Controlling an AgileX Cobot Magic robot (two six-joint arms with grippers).
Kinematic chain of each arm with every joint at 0, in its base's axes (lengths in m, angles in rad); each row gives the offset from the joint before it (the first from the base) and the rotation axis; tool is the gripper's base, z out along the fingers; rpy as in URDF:
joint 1: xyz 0 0 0.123 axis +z
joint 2: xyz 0 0 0 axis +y
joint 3: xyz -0.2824 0 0.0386 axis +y
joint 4: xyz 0.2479 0 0.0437 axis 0.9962 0 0.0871
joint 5: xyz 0 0 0 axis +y
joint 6: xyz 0.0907 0 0.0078 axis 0.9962 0 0.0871
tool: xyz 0 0 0 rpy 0 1.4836 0
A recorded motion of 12 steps. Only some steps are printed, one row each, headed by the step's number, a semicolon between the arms.
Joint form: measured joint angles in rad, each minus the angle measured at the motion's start. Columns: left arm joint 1, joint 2, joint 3, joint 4, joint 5, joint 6; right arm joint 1, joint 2, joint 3, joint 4, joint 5, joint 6.
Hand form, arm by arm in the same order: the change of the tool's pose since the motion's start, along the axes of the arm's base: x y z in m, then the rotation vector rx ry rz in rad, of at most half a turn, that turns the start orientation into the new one. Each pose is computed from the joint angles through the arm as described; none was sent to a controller.
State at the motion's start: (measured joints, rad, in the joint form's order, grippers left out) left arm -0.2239 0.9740 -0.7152 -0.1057 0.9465 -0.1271; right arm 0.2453 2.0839 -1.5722 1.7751 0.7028 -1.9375
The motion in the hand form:
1: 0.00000 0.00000 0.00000 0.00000 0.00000 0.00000; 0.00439 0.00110 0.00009 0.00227 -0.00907 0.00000
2: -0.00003 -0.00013 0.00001 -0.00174 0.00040 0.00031; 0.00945 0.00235 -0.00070 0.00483 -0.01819 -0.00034
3: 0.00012 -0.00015 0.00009 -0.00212 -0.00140 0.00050; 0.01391 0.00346 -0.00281 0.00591 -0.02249 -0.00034
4: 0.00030 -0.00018 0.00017 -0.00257 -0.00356 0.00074; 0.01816 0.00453 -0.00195 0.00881 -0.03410 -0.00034
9: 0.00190 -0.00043 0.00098 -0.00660 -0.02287 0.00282; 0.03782 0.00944 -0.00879 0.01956 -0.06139 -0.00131
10: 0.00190 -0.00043 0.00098 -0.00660 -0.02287 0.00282; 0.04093 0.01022 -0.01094 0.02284 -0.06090 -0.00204
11: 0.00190 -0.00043 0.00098 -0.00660 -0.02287 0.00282; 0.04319 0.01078 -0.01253 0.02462 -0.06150 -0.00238
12: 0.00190 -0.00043 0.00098 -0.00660 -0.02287 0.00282; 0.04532 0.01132 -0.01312 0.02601 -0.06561 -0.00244
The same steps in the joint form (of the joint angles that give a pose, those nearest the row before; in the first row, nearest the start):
1: 0.0000 0.0000 0.0000 0.0000 0.0000 0.0000; 0.0000 0.0159 -0.0253 0.0000 0.0000 0.0000
2: 0.0000 0.0000 0.0000 -0.0018 0.0000 0.0000; 0.0000 0.0355 -0.0533 0.0016 0.0000 -0.0015
3: 0.0000 0.0000 0.0000 -0.0018 -0.0018 0.0000; 0.0000 0.0545 -0.0768 0.0015 0.0000 -0.0015
4: 0.0000 0.0000 0.0000 -0.0018 -0.0041 0.0000; 0.0000 0.0697 -0.1040 0.0016 0.0000 -0.0016
9: 0.0000 0.0000 0.0000 -0.0018 -0.0239 0.0000; 0.0000 0.1548 -0.2207 0.0023 0.0000 0.0025
10: 0.0000 0.0000 0.0000 -0.0018 -0.0239 0.0000; 0.0000 0.1698 -0.2389 0.0023 0.0000 0.0069
11: 0.0000 0.0000 0.0000 -0.0018 -0.0239 0.0000; 0.0000 0.1809 -0.2523 0.0023 0.0000 0.0090
12: 0.0000 0.0000 0.0000 -0.0018 -0.0239 0.0000; 0.0000 0.1905 -0.2665 0.0023 0.0000 0.0095

